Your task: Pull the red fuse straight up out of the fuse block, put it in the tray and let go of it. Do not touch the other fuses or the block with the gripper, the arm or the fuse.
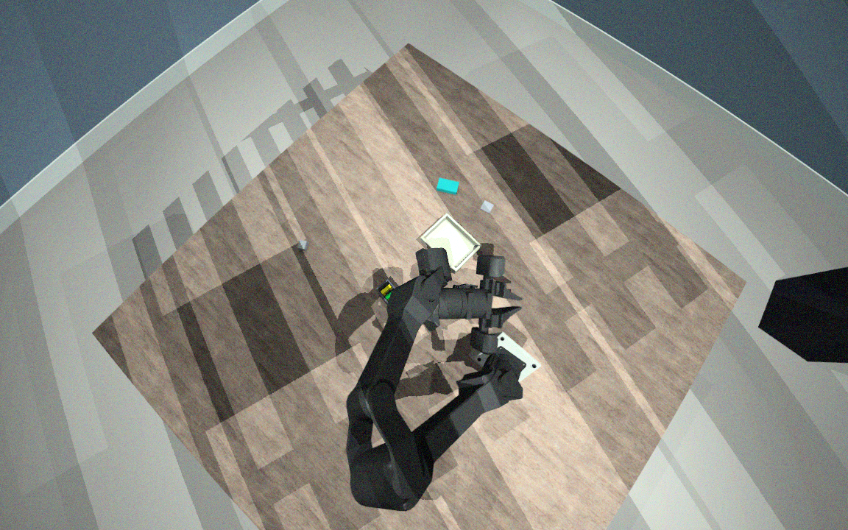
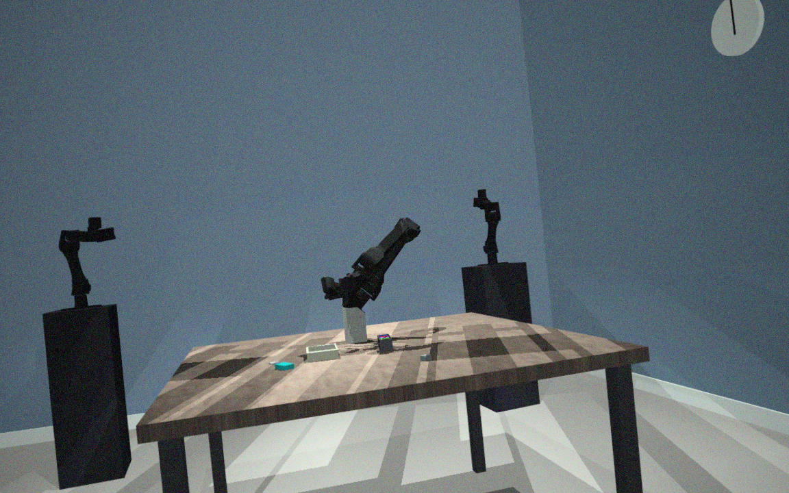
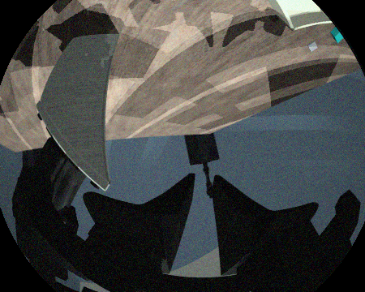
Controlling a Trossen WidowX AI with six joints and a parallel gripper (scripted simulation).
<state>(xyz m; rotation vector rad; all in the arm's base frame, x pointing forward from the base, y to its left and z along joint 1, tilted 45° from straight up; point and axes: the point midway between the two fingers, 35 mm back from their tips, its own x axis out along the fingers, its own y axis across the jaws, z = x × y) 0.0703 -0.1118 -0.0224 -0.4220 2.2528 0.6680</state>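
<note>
The red fuse is 20 cm ahead of my gripper tip, 15 cm to the left of it and 15 cm below it. Also, from my gripper tip: grey cube: 53 cm ahead, 17 cm to the left, 17 cm below; then teal block: 32 cm ahead, 21 cm to the right, 17 cm below; then tray: 21 cm ahead, 18 cm below, 7 cm to the right.
</note>
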